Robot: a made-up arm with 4 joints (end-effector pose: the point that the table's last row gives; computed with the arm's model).
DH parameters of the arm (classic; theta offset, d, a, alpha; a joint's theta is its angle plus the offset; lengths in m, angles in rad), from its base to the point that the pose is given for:
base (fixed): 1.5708 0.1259 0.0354 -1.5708
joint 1: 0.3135 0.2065 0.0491 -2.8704
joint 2: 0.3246 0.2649 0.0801 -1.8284
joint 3: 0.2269 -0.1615 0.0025 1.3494
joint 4: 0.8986 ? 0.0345 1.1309
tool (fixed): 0.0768 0.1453 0 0
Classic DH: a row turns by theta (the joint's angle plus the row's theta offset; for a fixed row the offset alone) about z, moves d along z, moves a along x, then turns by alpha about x.
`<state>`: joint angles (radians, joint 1 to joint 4).
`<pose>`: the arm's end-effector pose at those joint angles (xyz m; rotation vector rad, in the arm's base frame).
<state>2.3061 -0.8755 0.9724 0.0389</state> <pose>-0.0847 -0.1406 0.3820 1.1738 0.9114 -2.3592</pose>
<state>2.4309 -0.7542 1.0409 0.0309</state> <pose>-0.0859 -0.1289 0.3911 1.2052 0.8804 -2.3845</pose>
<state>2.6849 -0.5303 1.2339 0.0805</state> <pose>-0.0886 -0.0886 0.4016 1.3750 0.7534 -2.4396</pose>
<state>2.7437 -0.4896 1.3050 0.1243</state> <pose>-0.0895 -0.0720 0.3997 1.4705 0.6833 -2.4467</pose>
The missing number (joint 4, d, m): -0.0824
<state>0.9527 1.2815 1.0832 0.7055</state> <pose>-0.0215 0.1390 -0.0558 -0.3408 -1.4424 -1.1738</pose>
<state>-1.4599 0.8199 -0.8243 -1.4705</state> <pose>0.0847 0.3193 0.3569 -1.7425 -0.4554 -0.5287</pose>
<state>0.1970 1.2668 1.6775 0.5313</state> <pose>-0.0238 0.2158 -0.0137 0.5479 -1.4139 -1.3572</pose>
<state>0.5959 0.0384 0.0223 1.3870</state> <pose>0.0002 0.1076 -0.0846 -1.1996 -0.9579 -1.4000</pose>
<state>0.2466 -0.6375 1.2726 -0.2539</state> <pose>-0.0672 -0.0990 -0.1803 -0.5265 -2.5206 0.2890</pose>
